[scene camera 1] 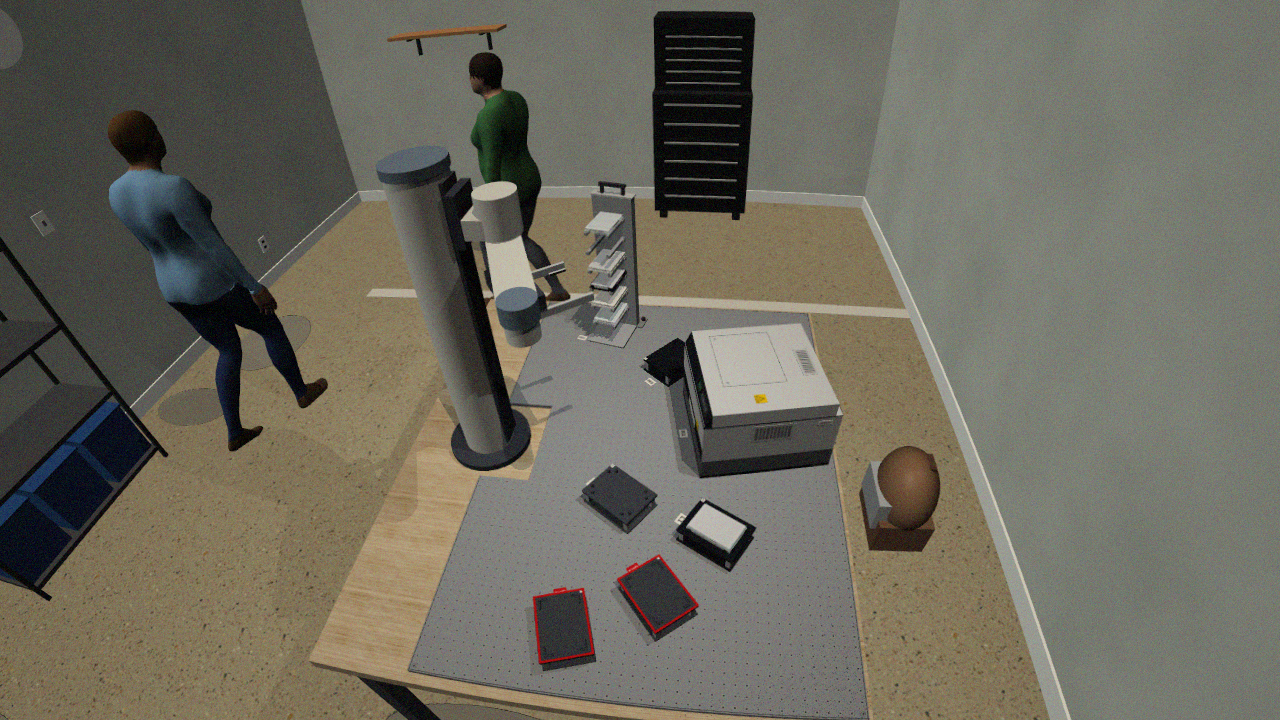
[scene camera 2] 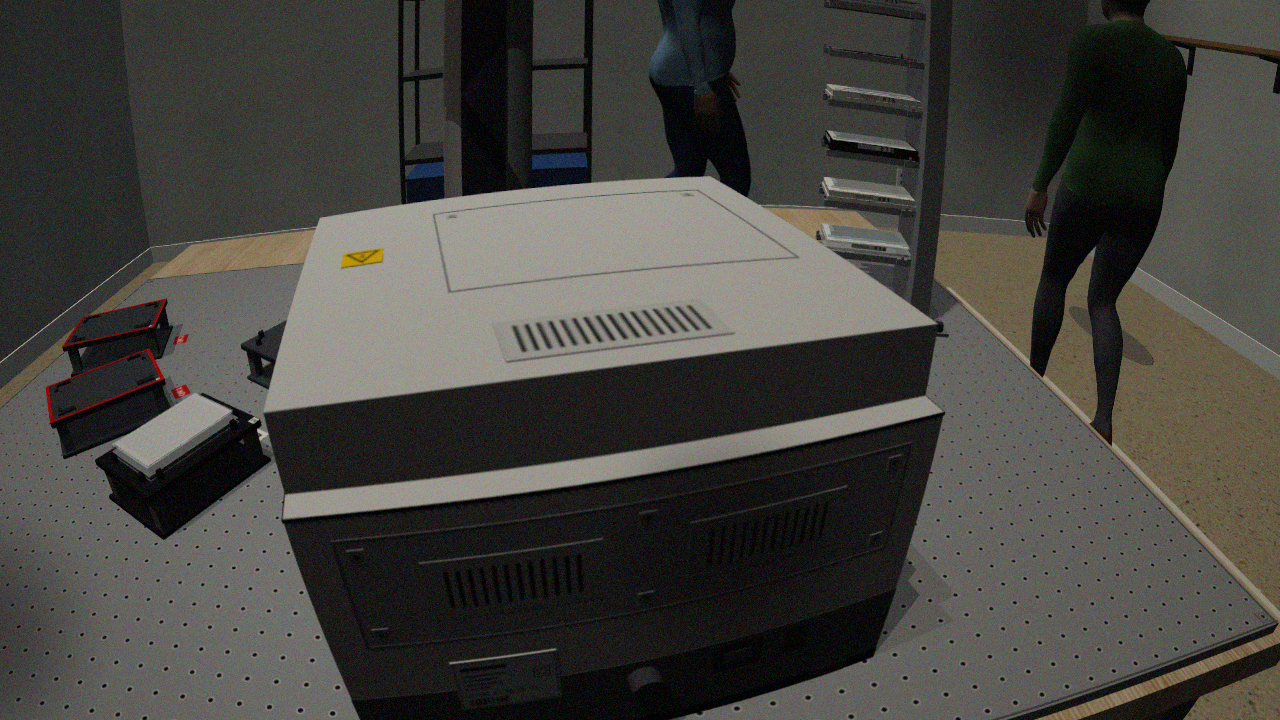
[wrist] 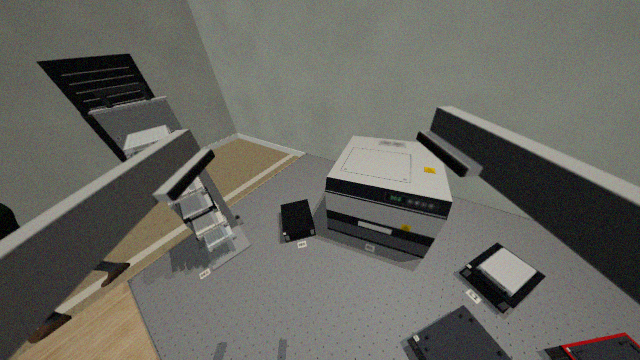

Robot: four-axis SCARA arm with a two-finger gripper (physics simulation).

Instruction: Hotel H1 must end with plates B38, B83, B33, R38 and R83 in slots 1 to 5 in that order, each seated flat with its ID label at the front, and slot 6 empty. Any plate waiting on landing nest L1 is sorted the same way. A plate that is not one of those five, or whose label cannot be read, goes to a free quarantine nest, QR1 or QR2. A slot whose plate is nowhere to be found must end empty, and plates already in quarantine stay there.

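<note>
The hotel (scene camera 1: 628,259) (scene camera 2: 928,134) (wrist: 145,117) stands upright at the back of the table. Its top slot holds a white plate (scene camera 1: 605,222) (wrist: 147,138). The slot below shows bare supports (scene camera 2: 872,56). The four lower slots hold plates, one (scene camera 2: 870,145) dark and three light, the lowest (scene camera 2: 863,240) near the base. Their IDs are unreadable. A white plate (scene camera 1: 716,526) (scene camera 2: 174,434) (wrist: 507,271) lies on black landing nest L1 (scene camera 1: 735,553) (wrist: 534,276). Two red-rimmed quarantine nests (scene camera 1: 563,626) (scene camera 1: 657,593) hold no plate. My gripper (scene camera 1: 579,282) (wrist: 313,132) is open and empty, high above the table, left of the hotel in scene view 1.
A boxy white device (scene camera 1: 760,367) (scene camera 2: 572,259) (wrist: 385,170) stands right of the hotel, its drawer front shut. A black nest (scene camera 1: 666,361) (wrist: 297,220) stands between them. A dark nest (scene camera 1: 619,495) (wrist: 460,335) without a plate stands near L1. Two people (scene camera 1: 179,232) (scene camera 1: 505,134) stand beyond the table.
</note>
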